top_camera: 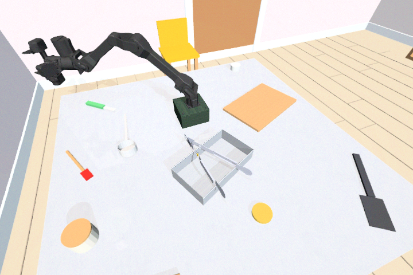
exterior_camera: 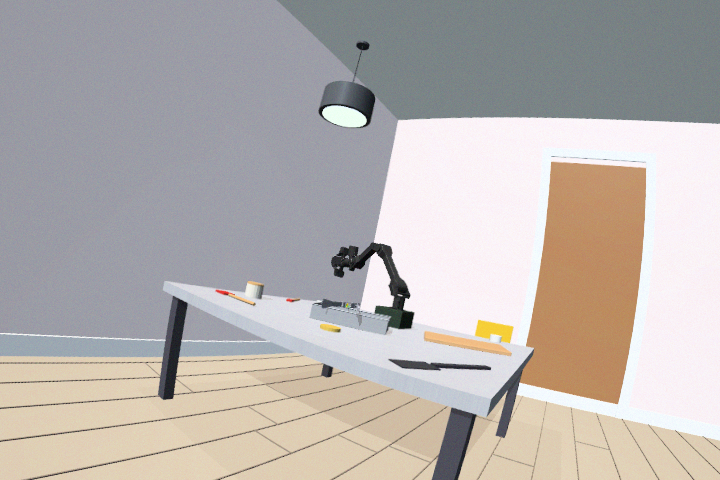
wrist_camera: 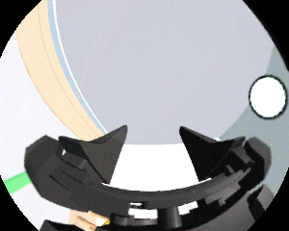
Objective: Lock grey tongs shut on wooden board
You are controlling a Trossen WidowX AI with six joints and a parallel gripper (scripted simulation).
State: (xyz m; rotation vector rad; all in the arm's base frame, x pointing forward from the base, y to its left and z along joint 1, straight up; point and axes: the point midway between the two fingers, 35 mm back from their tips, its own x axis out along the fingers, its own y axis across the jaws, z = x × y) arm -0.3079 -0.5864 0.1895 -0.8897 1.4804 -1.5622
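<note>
Now: the roasting tin 66 cm ahead of my gripper tip, 57 cm to the left of it and 24 cm below it. From my gripper tip the other things lie so: wooden board: 40 cm ahead, 99 cm to the left, 26 cm below; green tool: 5 cm ahead, 20 cm to the left, 26 cm below; red brush: 43 cm ahead, 7 cm to the left, 26 cm below.
</note>
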